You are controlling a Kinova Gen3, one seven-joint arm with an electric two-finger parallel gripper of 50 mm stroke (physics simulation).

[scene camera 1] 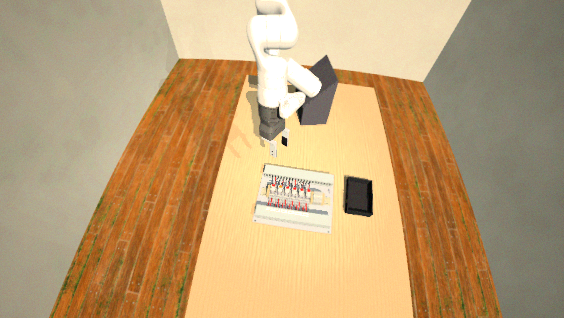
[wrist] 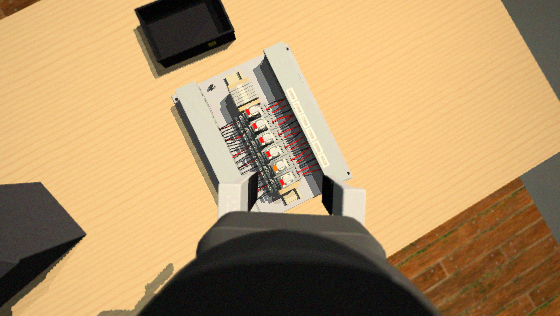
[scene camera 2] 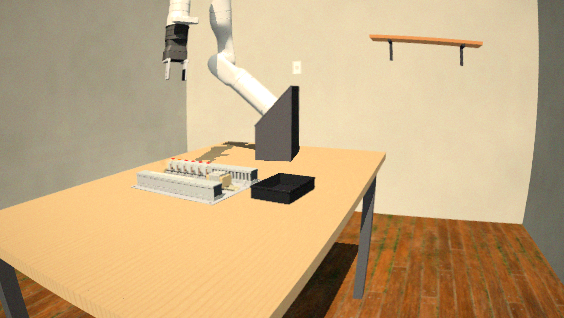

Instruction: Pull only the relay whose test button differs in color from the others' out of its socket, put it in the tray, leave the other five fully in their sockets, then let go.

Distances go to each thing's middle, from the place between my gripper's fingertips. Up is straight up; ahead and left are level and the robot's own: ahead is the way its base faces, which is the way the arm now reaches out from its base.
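Scene:
Panel [scene camera 1: 325, 209]: 31 cm below my hand, 8 cm to the left of it, 2 cm ahead of it.

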